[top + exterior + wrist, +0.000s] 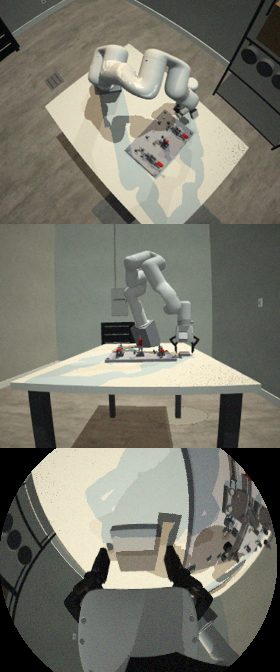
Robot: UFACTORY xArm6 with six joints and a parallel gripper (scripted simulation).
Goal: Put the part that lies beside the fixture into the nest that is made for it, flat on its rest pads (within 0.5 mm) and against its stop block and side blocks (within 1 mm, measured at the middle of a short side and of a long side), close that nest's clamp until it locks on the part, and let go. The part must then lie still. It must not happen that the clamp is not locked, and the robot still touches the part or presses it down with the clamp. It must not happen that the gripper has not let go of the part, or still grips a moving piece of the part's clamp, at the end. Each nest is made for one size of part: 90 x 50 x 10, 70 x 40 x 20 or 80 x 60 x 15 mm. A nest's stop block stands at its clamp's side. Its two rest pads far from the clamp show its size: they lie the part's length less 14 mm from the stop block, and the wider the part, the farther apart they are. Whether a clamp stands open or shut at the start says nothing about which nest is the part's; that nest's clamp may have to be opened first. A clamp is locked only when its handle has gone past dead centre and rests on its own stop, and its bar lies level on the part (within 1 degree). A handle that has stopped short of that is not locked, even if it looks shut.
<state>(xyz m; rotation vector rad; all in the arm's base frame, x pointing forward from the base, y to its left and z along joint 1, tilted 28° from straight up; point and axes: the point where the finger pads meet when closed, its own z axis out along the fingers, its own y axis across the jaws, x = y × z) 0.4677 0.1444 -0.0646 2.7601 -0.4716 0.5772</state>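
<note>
Now: hand 10 mm above the grey block part. From my hand the other things lie so: grey fixture plate (260 mm to the right, 10 mm below, 10 mm behind).
</note>
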